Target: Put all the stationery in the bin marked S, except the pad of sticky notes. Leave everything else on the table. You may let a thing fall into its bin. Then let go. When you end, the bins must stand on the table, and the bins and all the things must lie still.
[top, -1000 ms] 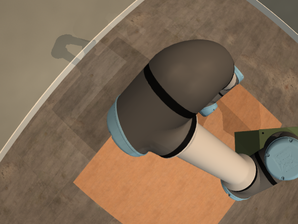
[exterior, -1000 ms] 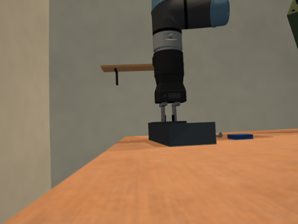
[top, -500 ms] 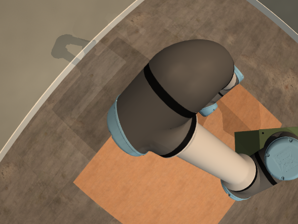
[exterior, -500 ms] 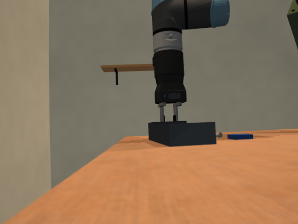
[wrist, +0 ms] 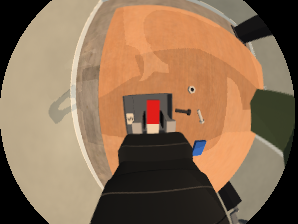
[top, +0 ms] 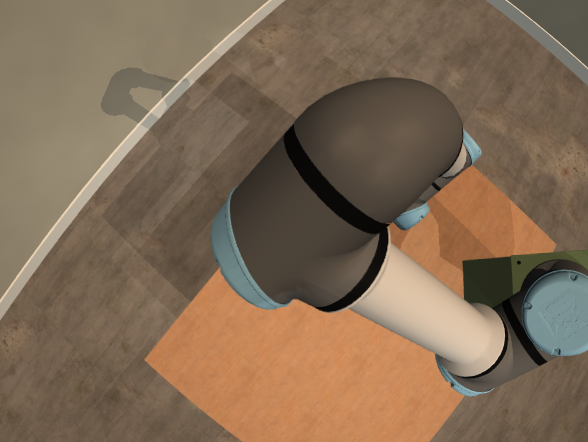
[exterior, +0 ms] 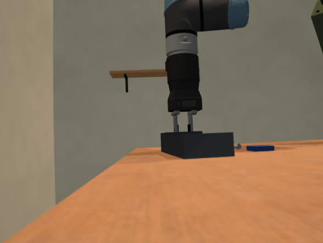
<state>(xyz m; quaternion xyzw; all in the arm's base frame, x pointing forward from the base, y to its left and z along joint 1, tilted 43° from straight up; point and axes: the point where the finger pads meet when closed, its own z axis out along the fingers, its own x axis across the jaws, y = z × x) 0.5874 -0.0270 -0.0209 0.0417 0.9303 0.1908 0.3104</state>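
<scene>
Now: hand 2 cm above the white eraser and 1 cm to the right of it. From my hand the other things lie so: dark bin 8 cm to the left, 2 cm below; black screw 8 cm behind, 4 cm below; white clip-like piece 3 cm below.
</scene>
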